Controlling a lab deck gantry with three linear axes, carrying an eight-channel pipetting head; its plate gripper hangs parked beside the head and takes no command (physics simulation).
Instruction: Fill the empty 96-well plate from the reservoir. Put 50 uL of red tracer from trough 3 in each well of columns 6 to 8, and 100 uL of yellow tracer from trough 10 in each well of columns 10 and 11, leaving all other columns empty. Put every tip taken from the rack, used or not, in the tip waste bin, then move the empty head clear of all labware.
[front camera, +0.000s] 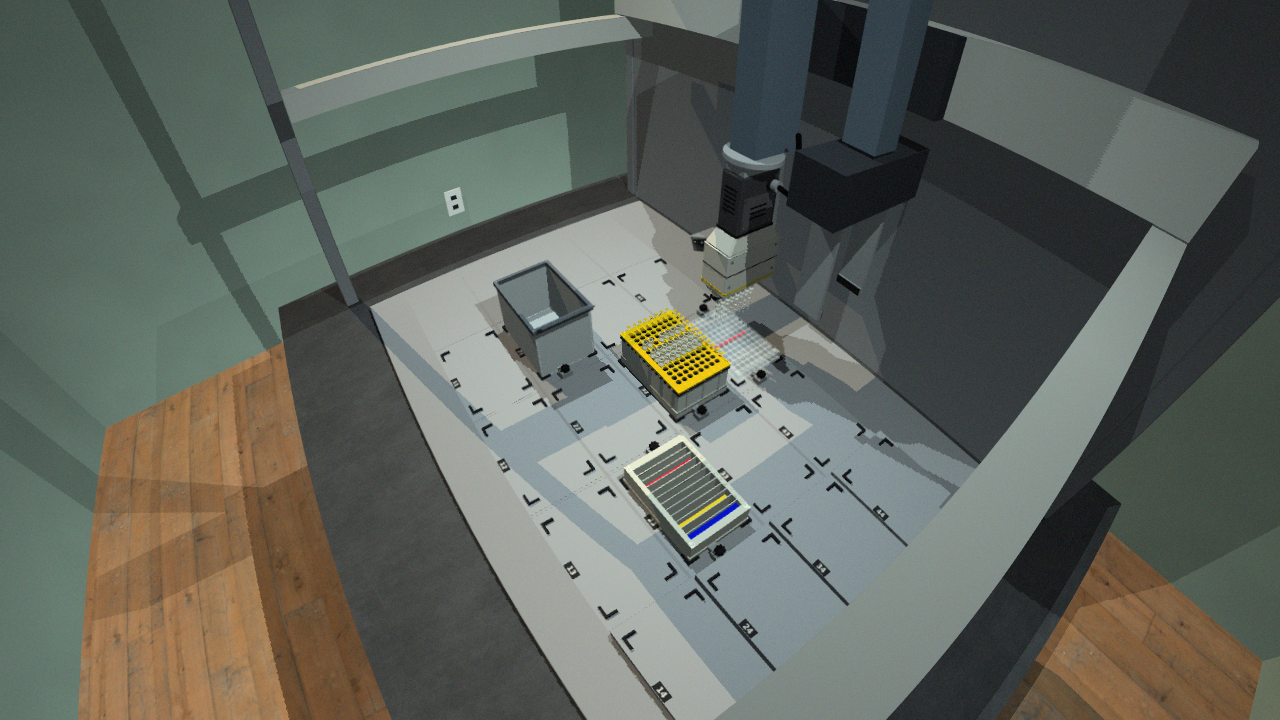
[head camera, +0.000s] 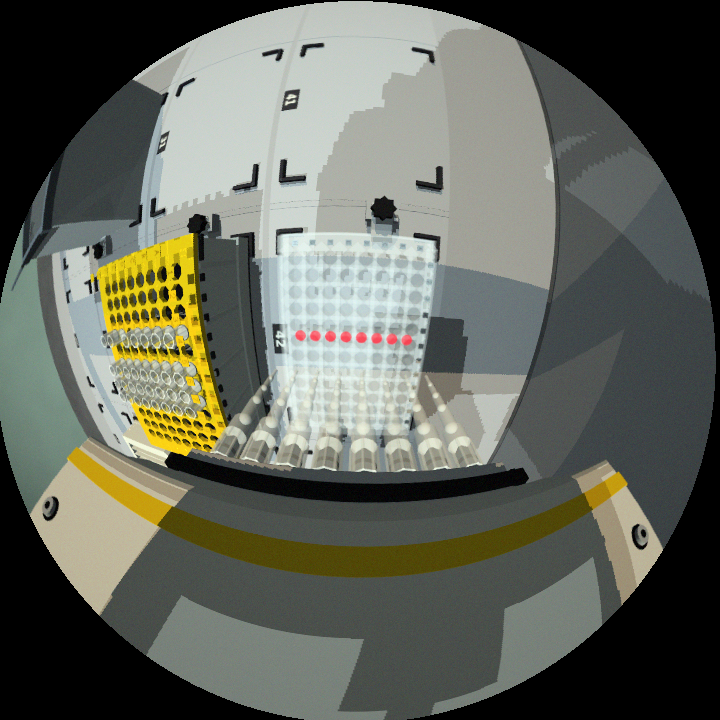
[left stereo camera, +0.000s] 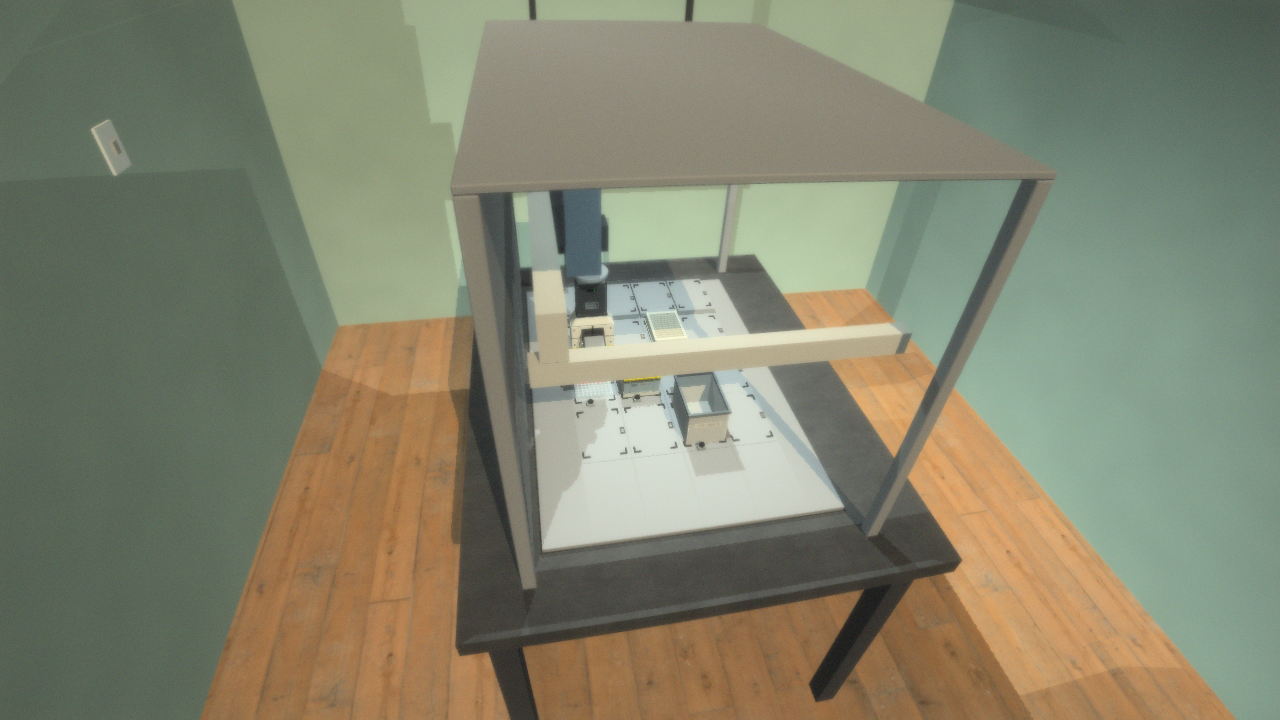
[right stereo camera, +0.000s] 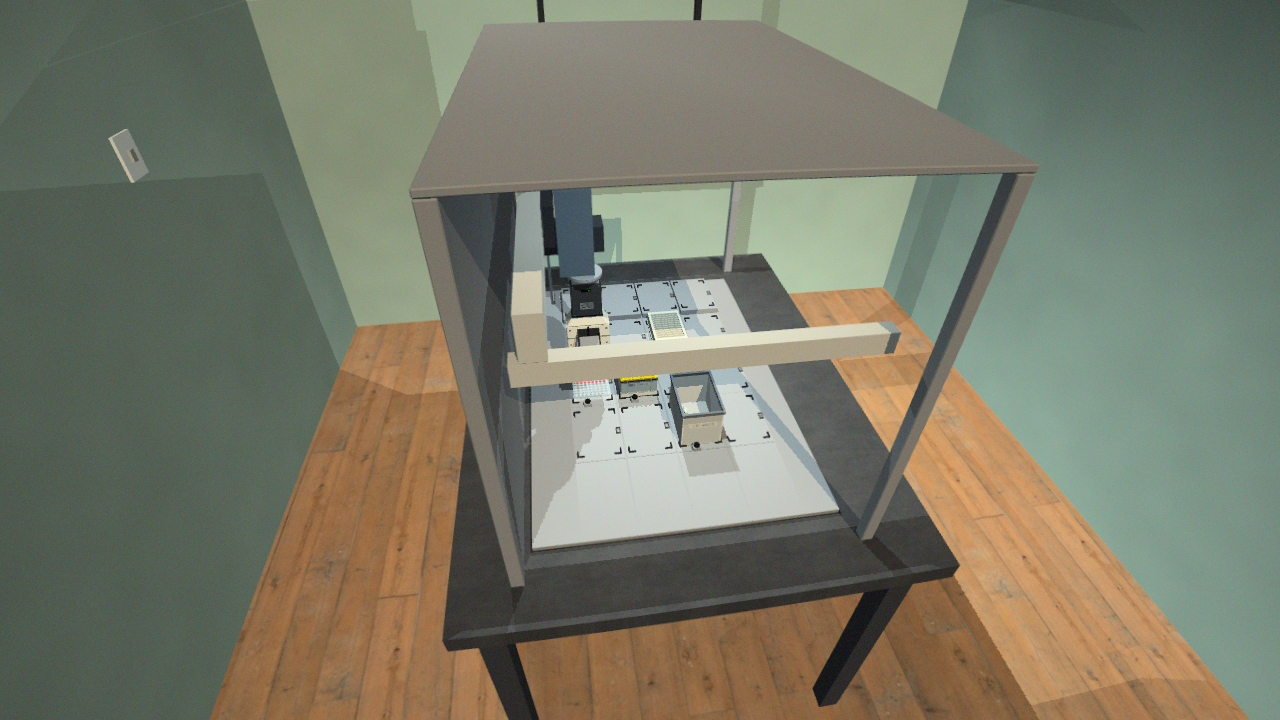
Scene:
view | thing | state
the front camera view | dark back wall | -
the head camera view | dark back wall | -
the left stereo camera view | dark back wall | -
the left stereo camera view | grey upright post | -
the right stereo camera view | dark back wall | -
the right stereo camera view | roof panel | -

